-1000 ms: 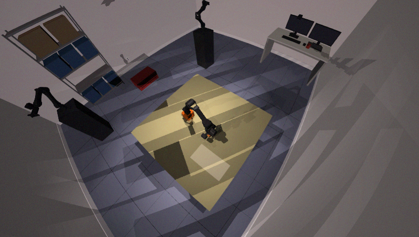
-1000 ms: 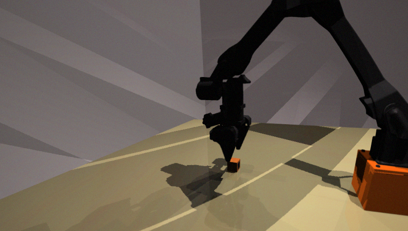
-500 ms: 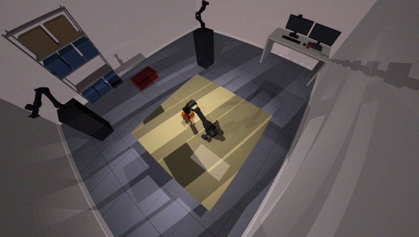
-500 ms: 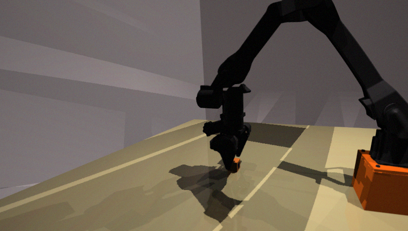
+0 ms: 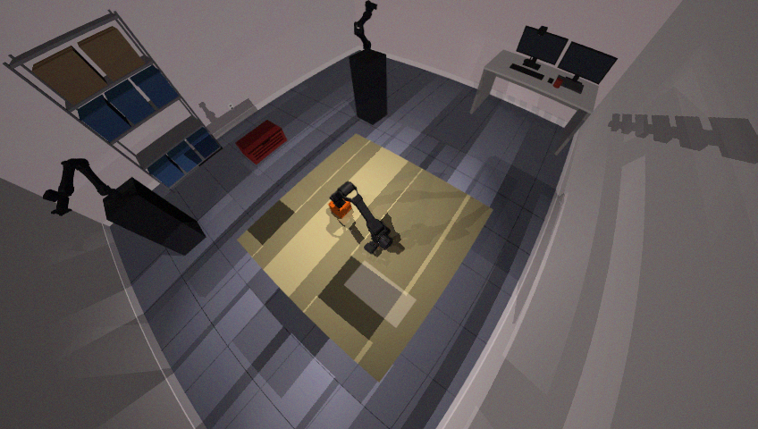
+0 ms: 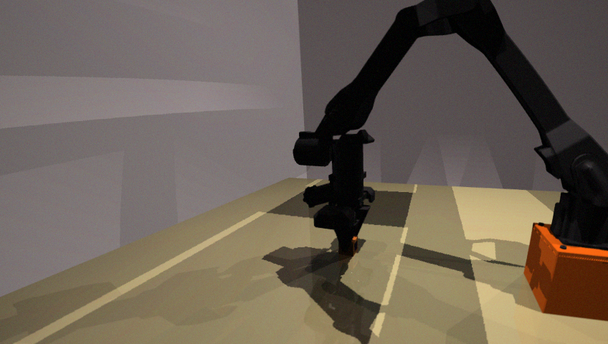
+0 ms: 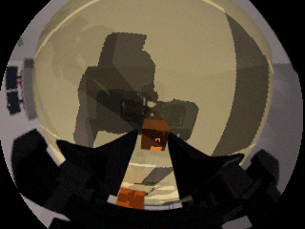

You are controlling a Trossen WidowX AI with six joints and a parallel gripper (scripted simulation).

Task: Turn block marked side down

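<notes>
My gripper tip is now 10 mm past the block.
</notes>
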